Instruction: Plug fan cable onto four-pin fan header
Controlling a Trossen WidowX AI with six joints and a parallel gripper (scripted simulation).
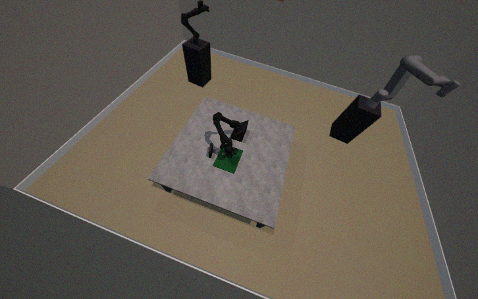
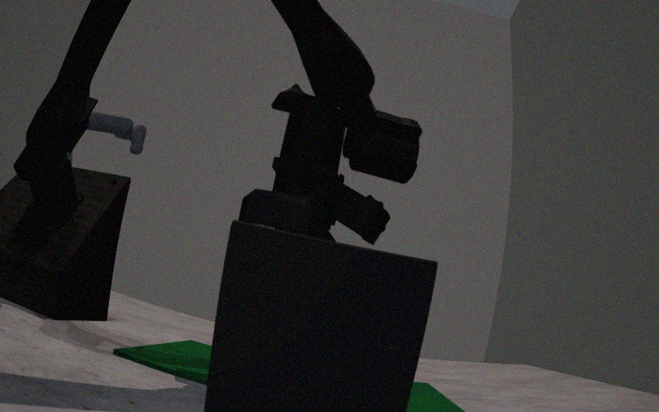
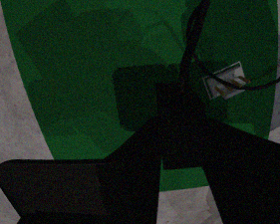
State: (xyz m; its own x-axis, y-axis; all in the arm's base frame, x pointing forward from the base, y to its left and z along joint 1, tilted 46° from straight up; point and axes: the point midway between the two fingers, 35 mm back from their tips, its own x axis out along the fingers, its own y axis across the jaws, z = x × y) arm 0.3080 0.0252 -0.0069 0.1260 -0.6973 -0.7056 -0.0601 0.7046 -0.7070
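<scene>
The fan header is 1 cm ahead of my gripper tip, 5 cm to the right of it and 6 cm below it. Round my gripper tip: green board 3 cm ahead, 2 cm to the left, 8 cm below; fan 6 cm ahead, 17 cm to the right, 1 cm below; dark fan plug 1 cm ahead, 1 cm above.
</scene>
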